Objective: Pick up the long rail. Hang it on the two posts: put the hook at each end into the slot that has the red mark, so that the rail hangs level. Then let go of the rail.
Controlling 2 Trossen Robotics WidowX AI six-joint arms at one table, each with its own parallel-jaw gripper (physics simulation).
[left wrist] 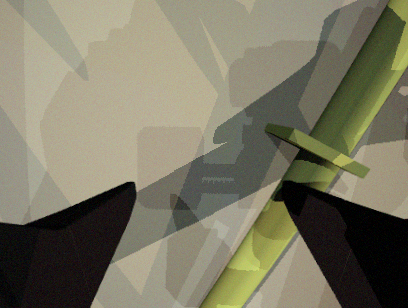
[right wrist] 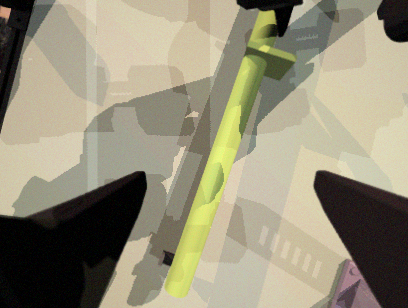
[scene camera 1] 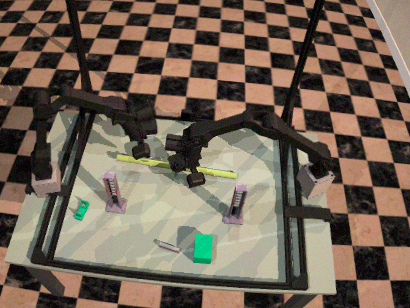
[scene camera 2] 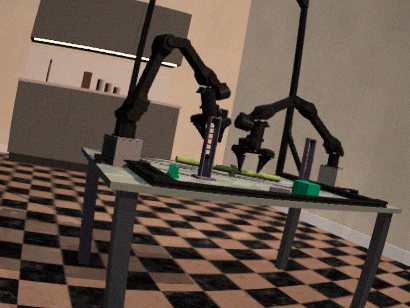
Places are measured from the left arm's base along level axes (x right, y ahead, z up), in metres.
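Pixels of known places: left gripper, between the fingertips: [left wrist: 209,188] [right wrist: 328,24] [scene camera 1: 186,178] [scene camera 2: 248,171]; right gripper, between the fingertips: [right wrist: 228,178] [scene camera 2: 211,140]; left arm's base, origin of its link: [scene camera 1: 318,170] [scene camera 2: 332,166]; right arm's base, origin of its link: [scene camera 1: 43,172] [scene camera 2: 123,136].
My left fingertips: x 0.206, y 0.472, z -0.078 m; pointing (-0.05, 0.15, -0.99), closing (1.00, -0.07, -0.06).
For each thing: its top centre in the pictures, then the offset to it from my left fingertips. "spot": a spot on its surface instead.
- yellow-green long rail, centre of its top: [left wrist: 342,158] [right wrist: 264,49] [scene camera 1: 176,164] [scene camera 2: 232,164] dy +0.017, dx +0.068, dz +0.015 m
- small dark hook, a spot on its surface: [right wrist: 168,257] spot: dy +0.198, dx +0.200, dz -0.008 m
- lilac left-hand post, centre of its top: [scene camera 1: 108,175] [scene camera 2: 215,117] dy +0.291, dx -0.002, dz +0.184 m
- right-hand post, centre of its top: [scene camera 1: 241,187] [scene camera 2: 311,138] dy -0.108, dx -0.209, dz +0.184 m
- green block, centre of its top: [scene camera 1: 203,246] [scene camera 2: 307,182] dy +0.059, dx -0.294, dz +0.019 m
- small lilac bar, centre of its top: [scene camera 2: 280,188] [scene camera 1: 169,246] dy +0.165, dx -0.239, dz -0.013 m
- small green bracket, centre of its top: [scene camera 2: 174,165] [scene camera 1: 80,207] dy +0.425, dx +0.023, dz +0.002 m
The yellow-green long rail [scene camera 1: 215,172] [scene camera 2: 260,176] [left wrist: 250,250] [right wrist: 200,210] lies on the table, with a crosspiece at its middle. A small dark hook [right wrist: 168,257] shows at one end. The lilac left-hand post [scene camera 1: 111,190] [scene camera 2: 209,155] and right-hand post [scene camera 1: 238,202] [scene camera 2: 307,162] stand upright with red marks. My left gripper [scene camera 1: 187,172] [scene camera 2: 251,170] [left wrist: 209,188] is open and low by the rail's middle; one fingertip overlaps the rail in the left wrist view. My right gripper [scene camera 2: 212,137] [right wrist: 228,178] is open, higher, above the rail's left part; its fingertips are partly hidden in scene camera 1.
A green block [scene camera 1: 203,248] [scene camera 2: 306,188] and a small lilac bar [scene camera 1: 169,246] lie at the front. A small green bracket [scene camera 1: 81,210] [scene camera 2: 173,171] lies left of the left-hand post. A black frame [scene camera 1: 170,274] borders the work area. The two grippers are close together.
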